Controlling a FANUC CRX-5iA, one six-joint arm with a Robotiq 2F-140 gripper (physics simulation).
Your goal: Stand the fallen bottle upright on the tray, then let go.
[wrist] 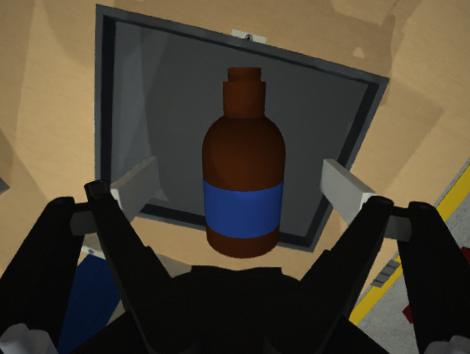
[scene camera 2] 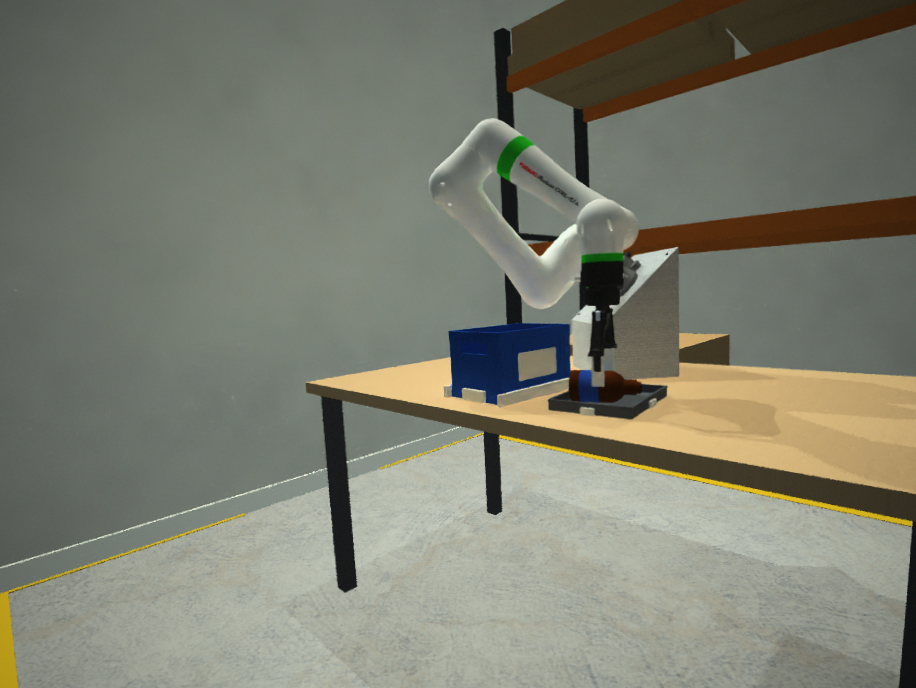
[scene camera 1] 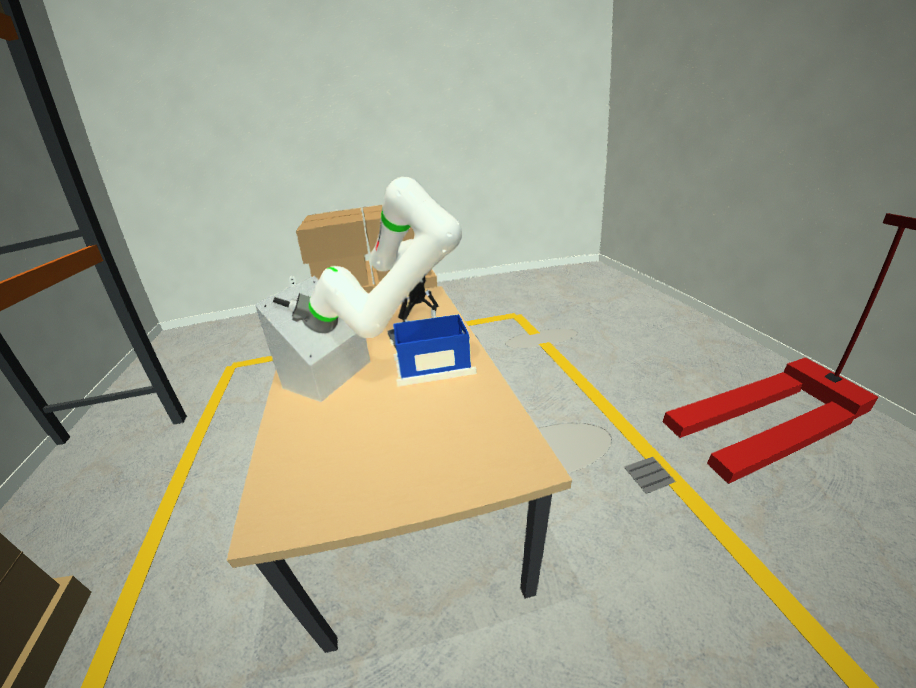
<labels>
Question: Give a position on a brown bottle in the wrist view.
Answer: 243, 153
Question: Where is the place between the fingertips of my gripper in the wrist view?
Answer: At 239, 172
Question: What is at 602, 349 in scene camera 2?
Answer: My gripper.
</labels>
